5 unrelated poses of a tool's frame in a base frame.
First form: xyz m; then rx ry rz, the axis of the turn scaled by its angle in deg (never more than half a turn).
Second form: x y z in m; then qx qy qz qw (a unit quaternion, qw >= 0). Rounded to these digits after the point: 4 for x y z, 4 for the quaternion.
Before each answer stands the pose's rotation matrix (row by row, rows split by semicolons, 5 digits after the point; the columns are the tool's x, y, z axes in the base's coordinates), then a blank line. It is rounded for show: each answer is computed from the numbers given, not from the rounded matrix.
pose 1, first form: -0.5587 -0.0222 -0.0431 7.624 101.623 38.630
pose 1, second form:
-0.31883 -0.24872 0.91460; 0.42162 0.82701 0.37188; -0.84887 0.50418 -0.15880

-0.5587 -0.0222 -0.0431 0.0569 0.7591 0.2885 0.5808
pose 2, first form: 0.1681 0.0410 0.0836 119.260 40.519 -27.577
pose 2, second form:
0.76469 0.63969 -0.07772; 0.30698 -0.46767 -0.82888; -0.56658 0.60998 -0.55400

0.1681 0.0410 0.0836 0.8346 0.2836 -0.1930 0.4310
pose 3, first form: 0.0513 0.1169 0.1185 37.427 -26.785 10.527
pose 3, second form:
0.88083 -0.30787 -0.35966; 0.01939 0.78251 -0.62234; 0.47304 0.54120 0.69522

0.0513 0.1169 0.1185 0.3174 -0.2272 0.0893 0.9163
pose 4, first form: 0.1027 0.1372 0.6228 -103.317 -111.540 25.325
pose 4, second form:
-0.04619 0.84987 -0.52496; 0.99324 0.09509 0.06656; 0.10649 -0.51834 -0.84852

0.1027 0.1372 0.6228 -0.6533 -0.7053 0.1601 0.2238
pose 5, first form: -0.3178 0.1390 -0.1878 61.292 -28.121 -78.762
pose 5, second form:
0.19550 0.53979 -0.81878; -0.93630 -0.14565 -0.31958; -0.29177 0.82910 0.47693

-0.3178 0.1390 -0.1878 0.4648 -0.2133 -0.5973 0.6178
